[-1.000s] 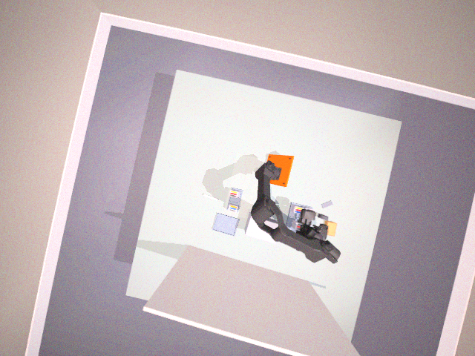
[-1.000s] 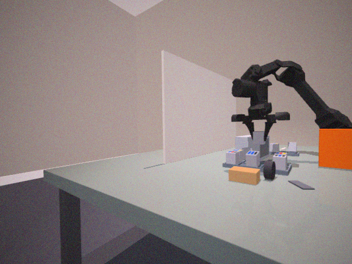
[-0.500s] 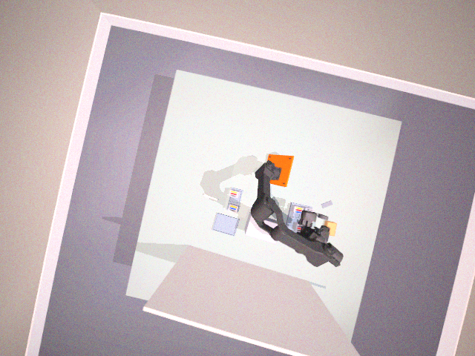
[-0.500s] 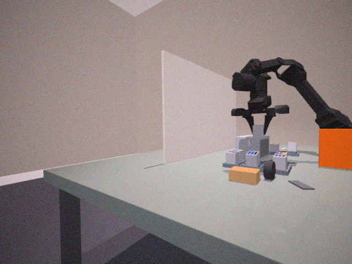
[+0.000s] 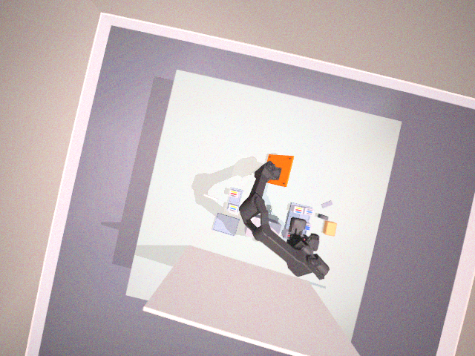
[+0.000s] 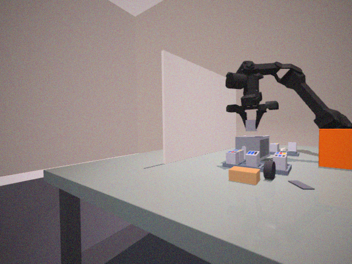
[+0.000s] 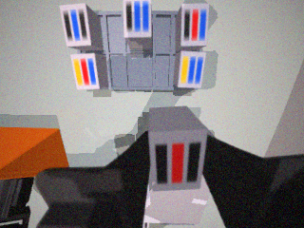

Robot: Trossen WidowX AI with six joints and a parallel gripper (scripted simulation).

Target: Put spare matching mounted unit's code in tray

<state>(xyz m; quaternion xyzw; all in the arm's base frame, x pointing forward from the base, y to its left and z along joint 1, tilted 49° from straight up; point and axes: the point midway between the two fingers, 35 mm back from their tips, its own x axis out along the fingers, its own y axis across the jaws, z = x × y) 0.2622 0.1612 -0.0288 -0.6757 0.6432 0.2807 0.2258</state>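
My gripper tip is now 70 mm short of the lilac tray, 300 mm to the left of it and 130 mm above it. Also, from my gripper tip: orange-tan block (60 mm behind, 250 mm to the left, 120 mm below); tall white panel (260 mm ahead, 120 mm to the right, 90 mm above); black wheel (110 mm behind, 200 mm to the left, 110 mm below).
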